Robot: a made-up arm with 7 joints.
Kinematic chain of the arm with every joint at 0, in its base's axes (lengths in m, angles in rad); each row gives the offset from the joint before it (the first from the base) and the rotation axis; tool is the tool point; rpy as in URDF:
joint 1: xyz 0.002 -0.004 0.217 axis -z
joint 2: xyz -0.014 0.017 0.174 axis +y
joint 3: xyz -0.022 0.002 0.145 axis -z
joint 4: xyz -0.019 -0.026 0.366 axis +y
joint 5: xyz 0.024 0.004 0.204 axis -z
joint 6: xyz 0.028 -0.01 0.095 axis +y
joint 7: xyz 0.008 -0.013 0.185 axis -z
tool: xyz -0.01 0 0.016 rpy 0.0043 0.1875 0.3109
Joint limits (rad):
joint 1: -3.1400..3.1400
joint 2: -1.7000..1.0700
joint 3: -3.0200..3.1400
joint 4: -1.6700..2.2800
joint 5: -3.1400..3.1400
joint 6: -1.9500..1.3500
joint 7: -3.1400..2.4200
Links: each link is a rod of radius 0.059 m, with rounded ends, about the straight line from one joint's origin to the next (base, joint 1, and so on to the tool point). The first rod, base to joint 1, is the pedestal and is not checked.
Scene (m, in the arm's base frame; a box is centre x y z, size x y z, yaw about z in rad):
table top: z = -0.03
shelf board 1: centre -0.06 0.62 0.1 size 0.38 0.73 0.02 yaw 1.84
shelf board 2: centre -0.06 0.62 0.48 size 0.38 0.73 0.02 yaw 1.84
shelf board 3: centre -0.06 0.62 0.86 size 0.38 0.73 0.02 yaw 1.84
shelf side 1: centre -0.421 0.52 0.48 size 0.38 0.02 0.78 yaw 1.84
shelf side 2: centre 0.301 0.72 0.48 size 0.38 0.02 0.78 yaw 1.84
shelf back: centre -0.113 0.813 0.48 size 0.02 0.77 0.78 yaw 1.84
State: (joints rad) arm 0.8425 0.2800 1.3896 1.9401 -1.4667 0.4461 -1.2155
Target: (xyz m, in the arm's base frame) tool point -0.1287 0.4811 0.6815
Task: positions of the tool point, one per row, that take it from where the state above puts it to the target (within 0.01 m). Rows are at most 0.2 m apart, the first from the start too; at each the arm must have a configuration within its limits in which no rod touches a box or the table.
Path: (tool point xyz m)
1: -0.2833 -0.2677 0.6094
2: -0.3438 -0.0959 0.6197
3: -0.3081 0.0695 0.6405
4: -0.1975 0.1807 0.6639
5: -0.0541 0.2107 0.6815
6: -0.0792 0.3007 0.6979
7: -0.1049 0.3919 0.6973
8: -0.1287 0.4811 0.6815

